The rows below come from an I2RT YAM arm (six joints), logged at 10 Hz.
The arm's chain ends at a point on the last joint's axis. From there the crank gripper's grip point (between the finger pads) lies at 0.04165 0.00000 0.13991 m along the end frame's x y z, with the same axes.
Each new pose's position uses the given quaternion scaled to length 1; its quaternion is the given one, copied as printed.
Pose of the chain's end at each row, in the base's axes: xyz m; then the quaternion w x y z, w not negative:
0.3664 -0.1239 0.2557 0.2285 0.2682 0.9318 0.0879
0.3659 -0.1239 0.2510 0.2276 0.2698 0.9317 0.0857
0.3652 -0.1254 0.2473 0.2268 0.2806 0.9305 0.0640
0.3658 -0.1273 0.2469 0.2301 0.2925 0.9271 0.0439
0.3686 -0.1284 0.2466 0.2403 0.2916 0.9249 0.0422
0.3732 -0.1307 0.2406 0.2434 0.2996 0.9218 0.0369
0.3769 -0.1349 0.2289 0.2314 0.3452 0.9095 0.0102
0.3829 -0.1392 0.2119 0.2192 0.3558 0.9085 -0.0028
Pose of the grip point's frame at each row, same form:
0.4013 -0.0956 0.1168 0.2285 0.2682 0.9318 0.0879
0.4004 -0.0962 0.1119 0.2276 0.2698 0.9317 0.0857
0.3985 -0.1036 0.1068 0.2268 0.2806 0.9305 0.0640
0.3990 -0.1113 0.1056 0.2301 0.2925 0.9271 0.0439
0.4045 -0.1138 0.1059 0.2403 0.2916 0.9249 0.0422
0.4098 -0.1178 0.0999 0.2434 0.2996 0.9218 0.0369
0.4095 -0.1283 0.0868 0.2314 0.3452 0.9095 0.0102
0.4112 -0.1349 0.0688 0.2192 0.3558 0.9085 -0.0028

